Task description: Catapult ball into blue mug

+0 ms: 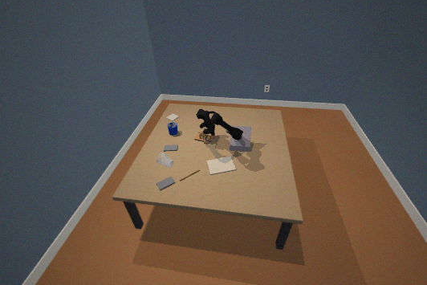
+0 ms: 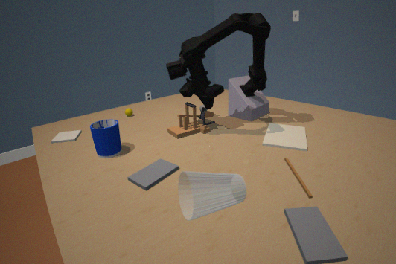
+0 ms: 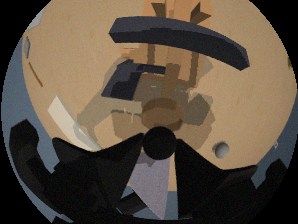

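The wooden catapult lies 70 mm ahead of my gripper tip, 30 mm below it and 10 mm to the left of it. From my gripper tip the other things lie so: blue mug 410 mm ahead, 50 mm below, 40 mm to the right; then black ball 10 mm above; then white sheet 290 mm to the left, 130 mm behind, 80 mm below.
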